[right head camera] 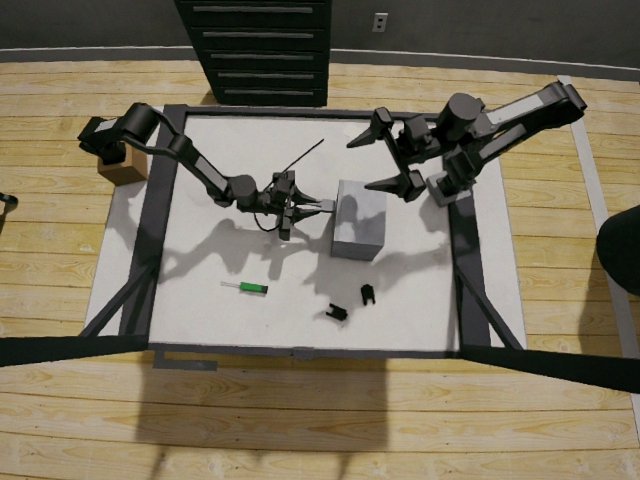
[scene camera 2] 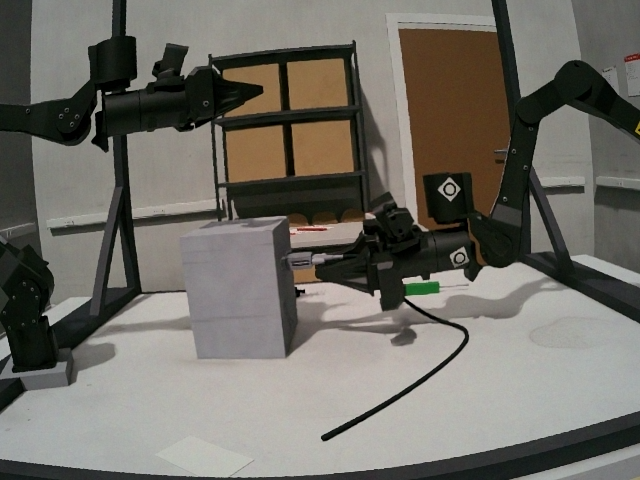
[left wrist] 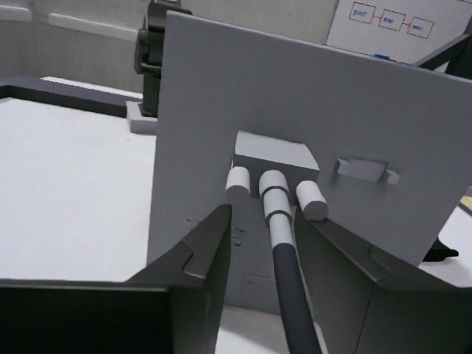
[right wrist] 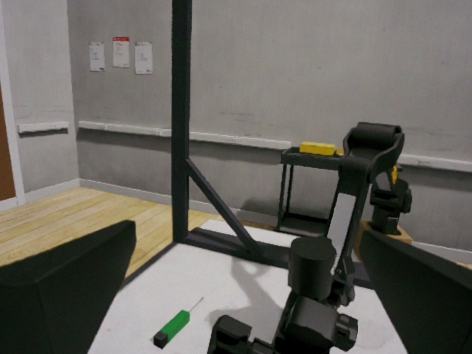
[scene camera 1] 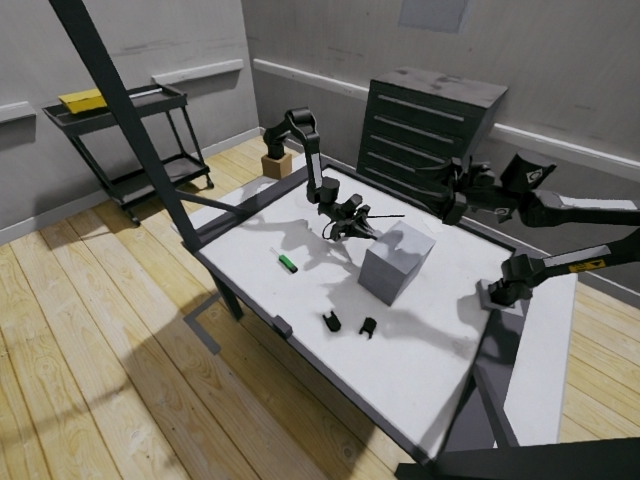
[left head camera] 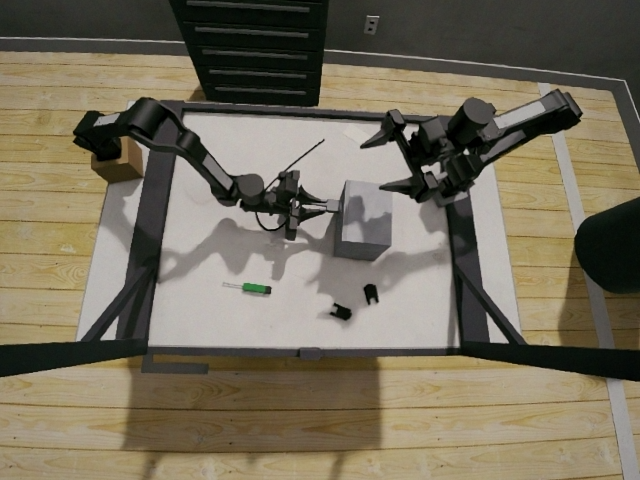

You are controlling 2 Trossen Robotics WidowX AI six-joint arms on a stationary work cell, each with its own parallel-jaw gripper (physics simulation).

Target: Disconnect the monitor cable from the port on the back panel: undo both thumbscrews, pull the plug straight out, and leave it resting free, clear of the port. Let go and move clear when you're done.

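Places are measured from the left arm's base along level axes (x back, y up, z left), in millimetres.
Where they show: left gripper, fingertip midpoint: [right head camera: 320,207] [scene camera 2: 315,270] [left wrist: 262,216] [scene camera 1: 372,236] [left head camera: 325,207]; right gripper, fingertip midpoint: [right head camera: 355,166] [scene camera 2: 253,95] [right wrist: 250,236] [scene camera 1: 413,180] [left head camera: 369,167]; left arm's base at its link origin: [right head camera: 114,153] [right wrist: 384,228] [scene camera 1: 276,155] [left head camera: 109,149]; right arm's base at its link origin: [right head camera: 449,185] [scene camera 2: 36,362] [scene camera 1: 501,296] [left head camera: 447,187].
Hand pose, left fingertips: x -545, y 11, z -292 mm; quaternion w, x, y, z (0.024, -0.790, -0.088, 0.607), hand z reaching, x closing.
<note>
Each offset is from my left fingertips to the centre of the thing. "spot": to the spot under its first point.
The grey box @[dx -86, dy -19, dz -55 mm] [left head camera: 366,217] [right head camera: 360,214] [scene camera 2: 235,299] stands on the table. The plug @[dx -2, dy +14, dz -1 mm] [left head camera: 333,206] [scene camera 2: 300,260] [left wrist: 275,150] is at its back panel @[spot: dx -51, dy +29, dz +21 mm] [left wrist: 200,100], with one thumbscrew @[dx -16, dy +13, dz +8 mm] [left wrist: 238,181] on the left and another thumbscrew @[dx -7, dy +14, dz -16 mm] [left wrist: 312,200] on the right. The black cable [left wrist: 295,300] [scene camera 2: 454,356] runs back between my left fingers and curves down. My left gripper [left head camera: 324,205] [right head camera: 318,205] [left wrist: 262,216] is partly open around the cable's light collar, tips just behind the thumbscrews, with a gap on the left. My right gripper [left head camera: 371,166] [right head camera: 357,165] [right wrist: 250,236] is wide open and empty, above and beyond the box.
A green screwdriver @[dx +245, dy -92, dz -147 mm] [left head camera: 255,288] [right wrist: 175,325] lies at the front left of the table. Two small black forked pieces, one piece @[dx +11, dy -93, dz -270 mm] [left head camera: 341,311] and another piece @[dx -83, dy -93, dz -240 mm] [left head camera: 370,293], lie in front of the box. A second, empty port @[spot: dx -25, dy +12, dz -61 mm] [left wrist: 362,169] is beside the plug. Dark frame rails [left head camera: 310,351] edge the table.
</note>
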